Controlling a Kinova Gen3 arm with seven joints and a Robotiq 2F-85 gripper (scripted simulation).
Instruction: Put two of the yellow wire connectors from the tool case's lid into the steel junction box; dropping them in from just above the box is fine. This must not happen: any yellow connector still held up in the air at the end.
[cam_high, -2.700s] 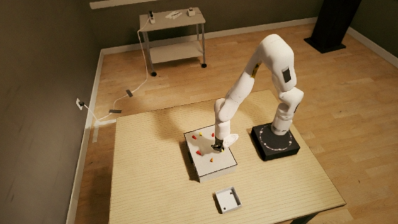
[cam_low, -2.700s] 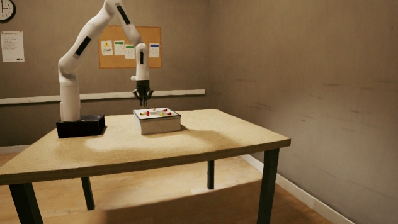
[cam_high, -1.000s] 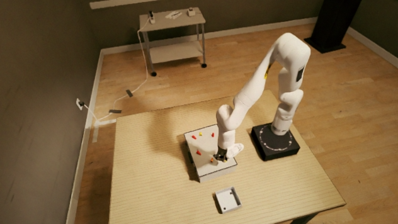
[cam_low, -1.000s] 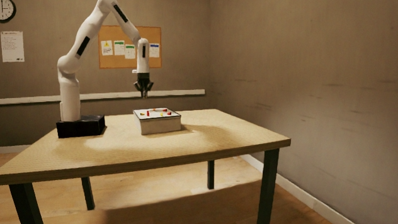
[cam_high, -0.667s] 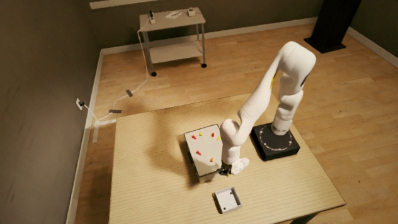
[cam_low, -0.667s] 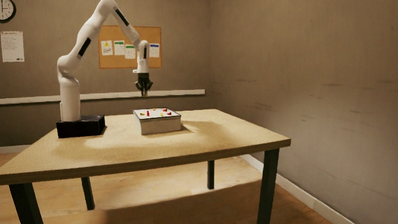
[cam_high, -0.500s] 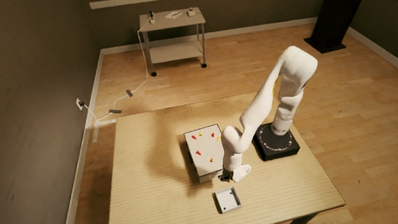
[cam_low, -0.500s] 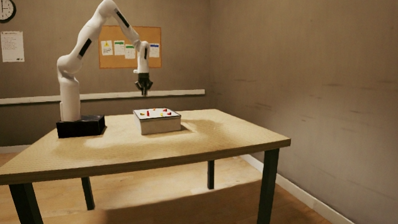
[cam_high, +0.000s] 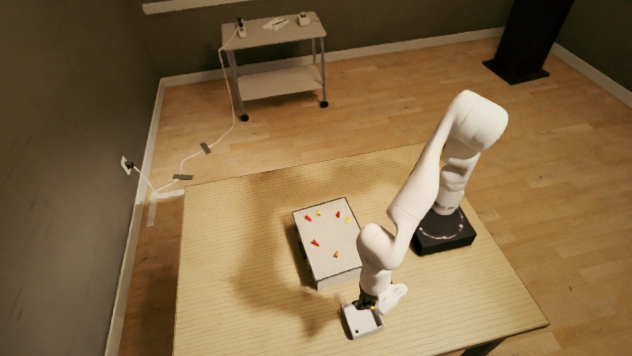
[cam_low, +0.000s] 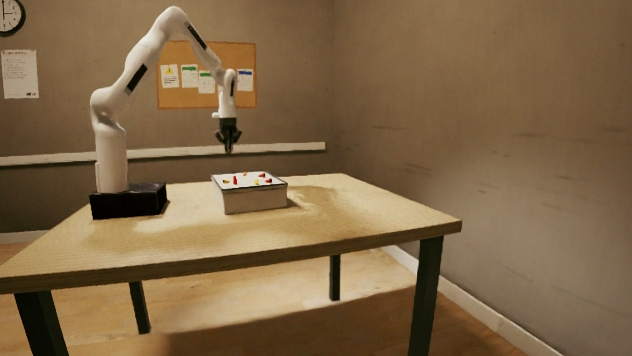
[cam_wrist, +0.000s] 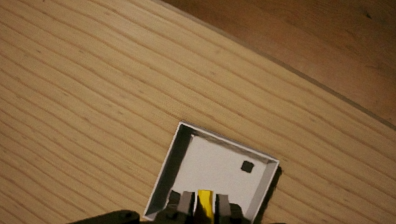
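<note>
The orange connector lies 20 mm ahead of my hand, 220 mm to the right of it and 80 mm below it. Also, from my hand: grey tool case 10 mm ahead, 300 mm to the right, 110 mm below.
</note>
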